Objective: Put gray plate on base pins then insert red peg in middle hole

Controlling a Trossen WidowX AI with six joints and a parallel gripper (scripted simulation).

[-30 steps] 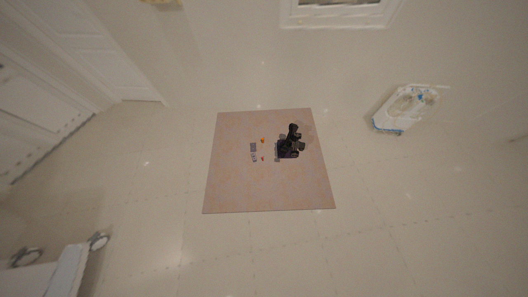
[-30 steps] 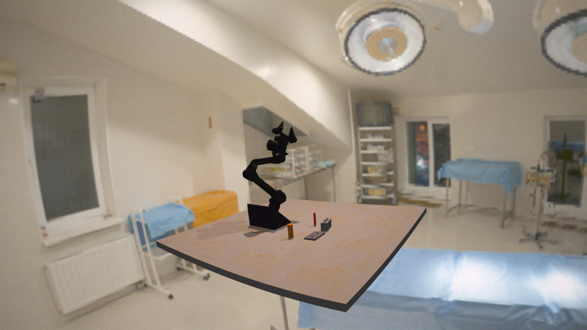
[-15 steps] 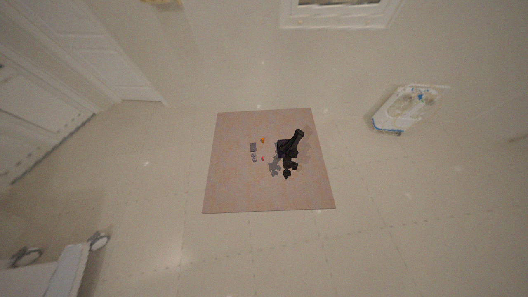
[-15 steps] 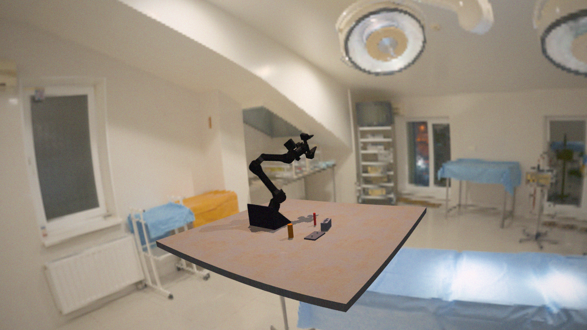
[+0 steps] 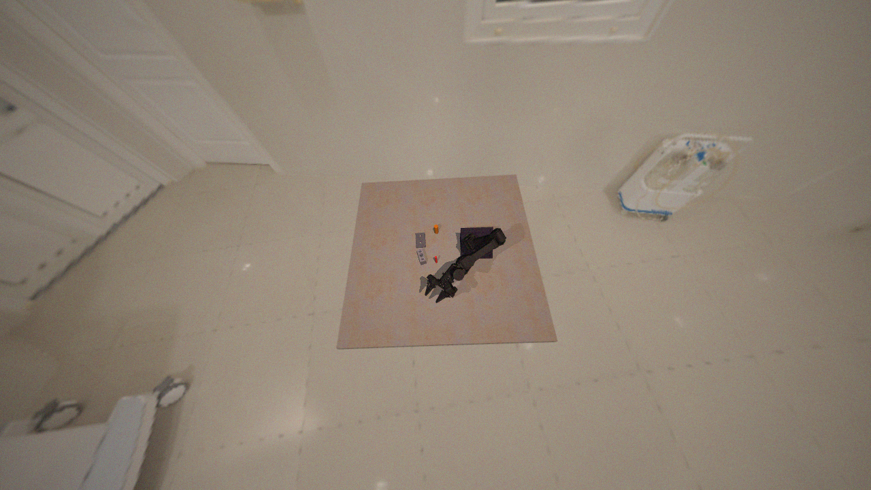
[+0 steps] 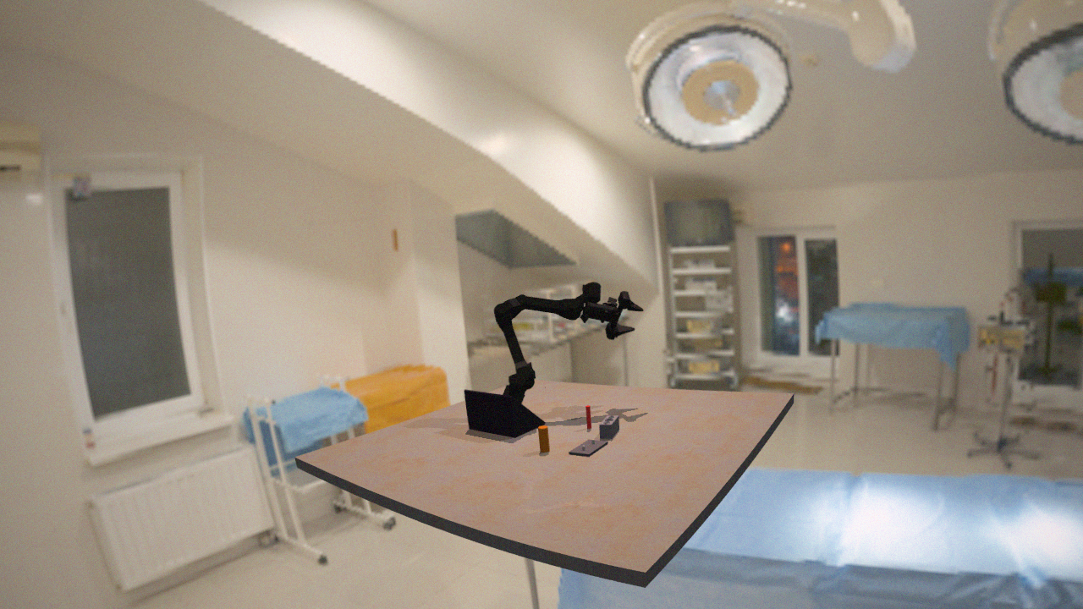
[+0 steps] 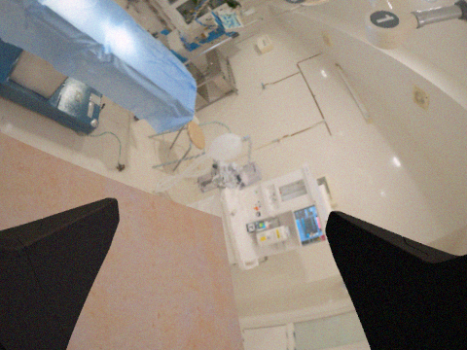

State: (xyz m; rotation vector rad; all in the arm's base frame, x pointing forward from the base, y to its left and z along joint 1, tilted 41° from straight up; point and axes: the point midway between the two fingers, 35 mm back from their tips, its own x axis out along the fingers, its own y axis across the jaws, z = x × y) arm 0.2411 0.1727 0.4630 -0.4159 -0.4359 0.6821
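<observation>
Right now my gripper tip is 7 cm short of the gray plate, 38 cm to the left of it and 28 cm above it. Round my gripper tip: orange peg: 5 cm behind, 59 cm to the right, 27 cm below; then gray base: 7 cm ahead, 53 cm to the right, 31 cm below; then red peg: 3 cm behind, 35 cm to the right, 27 cm below.
</observation>
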